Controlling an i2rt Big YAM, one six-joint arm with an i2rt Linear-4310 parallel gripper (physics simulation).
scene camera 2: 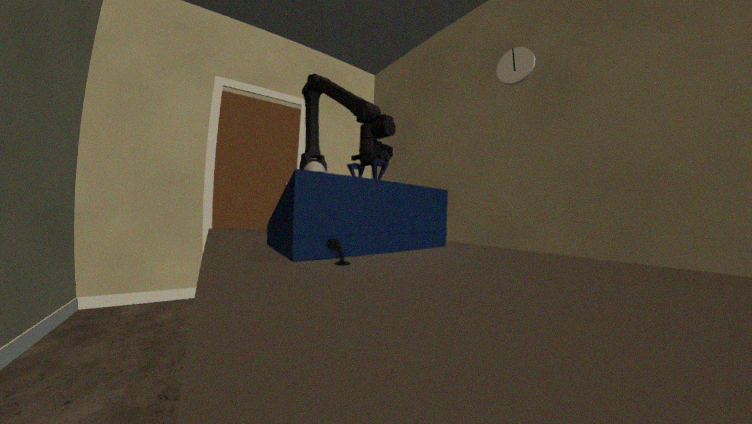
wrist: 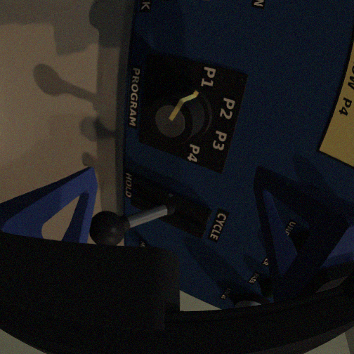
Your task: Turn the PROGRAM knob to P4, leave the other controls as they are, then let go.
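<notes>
The PROGRAM knob [wrist: 166, 128] is round and dark, on a black plate [wrist: 230, 130] marked P1 to P4 in the wrist view. Its yellow pointer line [wrist: 186, 99] points at P1. My gripper [scene camera 2: 367, 176] [wrist: 175, 175] is open and empty. In the wrist view the knob lies beyond the fingertips, about midway between them sideways. In the scene view the fingertips are low over the top of the blue box [scene camera 2: 368, 215], whose controls do not show there.
A lever with a black ball [wrist: 107, 228] and a metal shaft [wrist: 146, 216] rises between the fingers, close to the left one, beside the HOLD and CYCLE labels. A yellow card [wrist: 337, 132] is at the right. A small dark object [scene camera 2: 337, 251] stands before the box.
</notes>
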